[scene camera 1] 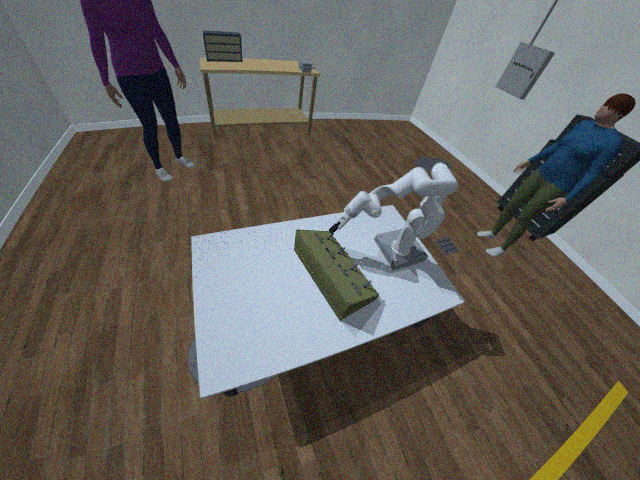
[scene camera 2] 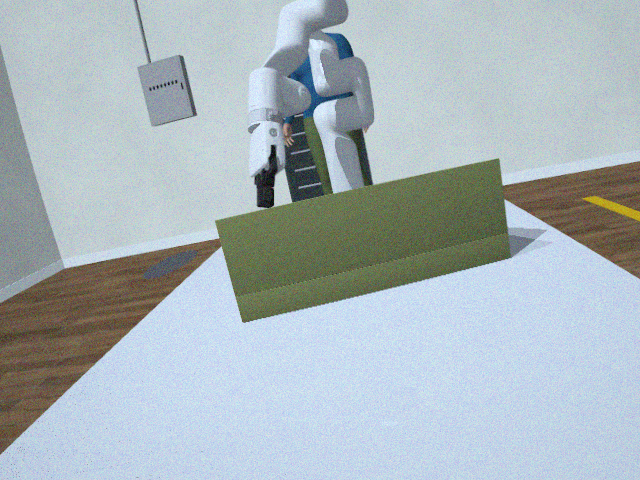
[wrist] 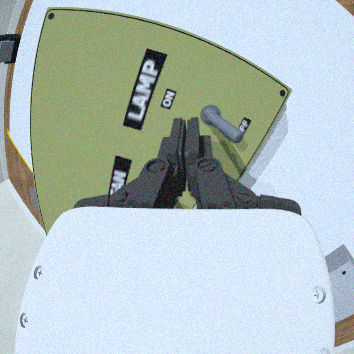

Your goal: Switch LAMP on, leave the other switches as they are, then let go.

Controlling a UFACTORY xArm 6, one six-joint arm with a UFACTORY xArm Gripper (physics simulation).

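Places are measured from the arm's base along level axes (x left, y back, z up), in centimetres.
Pixels of known places: gripper, between the fingertips: [scene camera 1: 330,231] [scene camera 2: 265,206] [wrist: 187,135]; arm's base, origin of its link: [scene camera 1: 400,248].
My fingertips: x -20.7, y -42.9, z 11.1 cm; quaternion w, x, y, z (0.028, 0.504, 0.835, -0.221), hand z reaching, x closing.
Observation:
Ahead of a thing's pixels: the offset from my fingertips to its top centre. "*": to the spot under its first point. Level surfaces: height alone.
The green switch box [scene camera 1: 328,281] [scene camera 2: 361,227] [wrist: 90,75] stands on the white table. In the wrist view its LAMP label @[dx -0.4, dy -6.8, dz -3.2 cm] [wrist: 145,90] shows, with the ON mark @[* dx -0.5, dy -4.4, dz -4.9 cm] [wrist: 168,99] beside it. The grey LAMP lever @[dx -0.9, dy +1.4, dz -3.3 cm] [wrist: 222,124] leans toward the partly covered OFF mark @[* dx -1.6, dy +3.3, dz -8.8 cm] [wrist: 245,124]. My gripper [scene camera 1: 331,233] [scene camera 2: 265,205] [wrist: 187,135] is shut and empty. In the wrist view its fingertips appear beside the lever's base, on the ON side; contact cannot be told. Other levers [scene camera 1: 367,284] [scene camera 1: 354,267] stand along the box; in scene camera 2 the box hides the switches.
The white table @[dz -16.4 cm] [scene camera 1: 242,310] [scene camera 2: 361,387] bears the box and the arm's grey base plate [scene camera 1: 383,246]. A second label @[dx +11.6, dy -6.0, dz -3.2 cm] [wrist: 120,175] is partly hidden by the gripper. Two people [scene camera 1: 139,51] [scene camera 1: 578,152] are beyond the table. A wooden bench [scene camera 1: 258,66] stands at the back wall.

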